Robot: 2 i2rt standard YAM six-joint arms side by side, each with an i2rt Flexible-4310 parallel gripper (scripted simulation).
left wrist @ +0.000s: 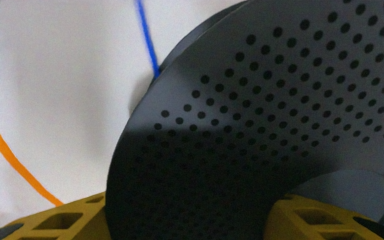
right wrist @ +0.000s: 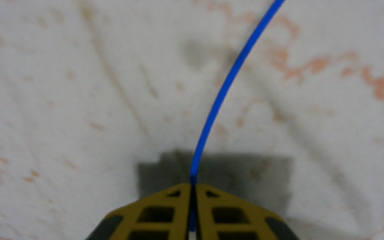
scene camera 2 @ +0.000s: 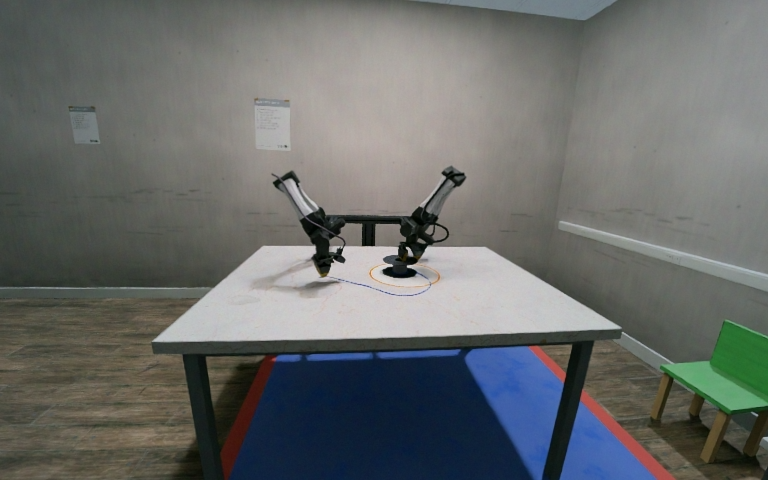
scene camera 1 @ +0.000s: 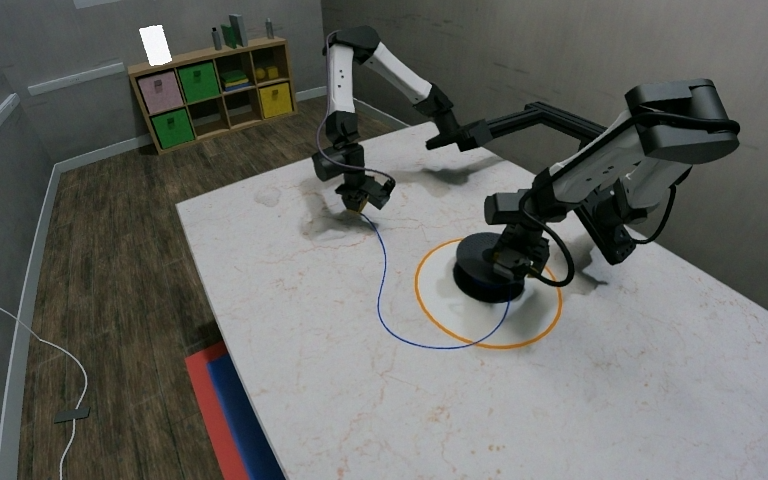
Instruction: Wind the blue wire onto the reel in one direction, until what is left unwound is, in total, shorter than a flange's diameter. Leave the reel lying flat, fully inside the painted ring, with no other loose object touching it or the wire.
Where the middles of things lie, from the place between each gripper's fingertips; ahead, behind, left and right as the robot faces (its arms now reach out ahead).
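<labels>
The dark reel (scene camera 1: 473, 254) is in the scene, and my left gripper is 20 mm above it, 50 mm to the left of it and 20 mm short of it. Going by its middle, the reel is nearer to my left gripper than to my right hand.
As for my right hand, that one is 360 mm to the right of the dark reel and 150 mm past it.
</labels>
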